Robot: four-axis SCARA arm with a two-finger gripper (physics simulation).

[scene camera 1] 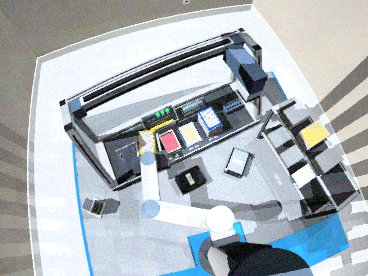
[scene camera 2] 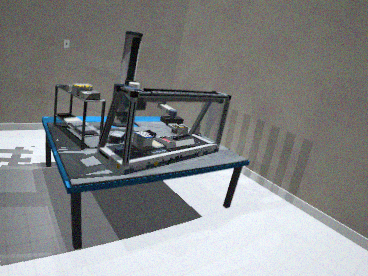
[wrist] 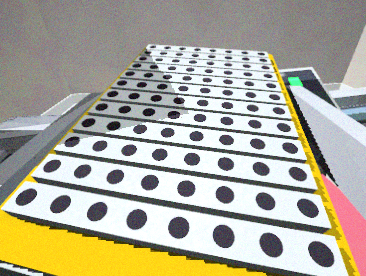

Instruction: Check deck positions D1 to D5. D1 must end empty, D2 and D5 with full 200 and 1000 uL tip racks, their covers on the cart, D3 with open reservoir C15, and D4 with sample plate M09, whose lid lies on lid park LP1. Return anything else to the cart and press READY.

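Frame: origin at the arm's base, x right, y ahead, z up, level; millimetres.
Seen in the pictures: gripper, fingertip midpoint: [scene camera 1: 146, 136] [scene camera 2: 182, 129] [wrist: 192, 104].
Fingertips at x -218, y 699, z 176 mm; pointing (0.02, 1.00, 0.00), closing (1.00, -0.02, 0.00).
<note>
A point is followed by its place in that frame.
My gripper [scene camera 1: 147, 149] [scene camera 2: 174, 122] is shut on a yellow-edged tip rack [scene camera 1: 147, 140] @[x -213, y 666, z 199 mm] [scene camera 2: 179, 129] [wrist: 185, 145] @[x -222, y 634, z 191 mm], held level left of the red reservoir; its fingers are hidden in the wrist view. The rack's top shows rows of dark round spots. Whether its base touches the deck cannot be told. The reservoir [scene camera 1: 170, 142] @[x -102, y 677, z 74 mm] [wrist: 352, 215] @[x -82, y 687, z 74 mm] shows red contents. A pale yellow plate [scene camera 1: 190, 134] @[x 19, y 692, z 75 mm] stands right of it, then a blue-edged white tip rack [scene camera 1: 209, 119] @[x 135, y 713, z 156 mm]. The deck's left end [scene camera 1: 120, 162] @[x -410, y 641, z 61 mm] shows no labware. A white-topped item [scene camera 1: 239, 162] @[x 233, y 457, z 71 mm] lies in front of the deck.
The cart [scene camera 1: 280, 181] @[x 448, y 287, z 14 mm] stands at the right, with a yellow-topped item [scene camera 1: 314, 134] @[x 520, y 381, z 423 mm] and a white item [scene camera 1: 304, 175] @[x 550, y 257, z 130 mm]. A black labelled block [scene camera 1: 190, 179] @[x -50, y 443, z 63 mm] lies near the forearm. A panel with green lamps [scene camera 1: 162, 112] @[x -103, y 839, z 141 mm] stands behind the deck. A small button box [scene camera 1: 95, 207] @[x -589, y 404, z 108 mm] is front left.
</note>
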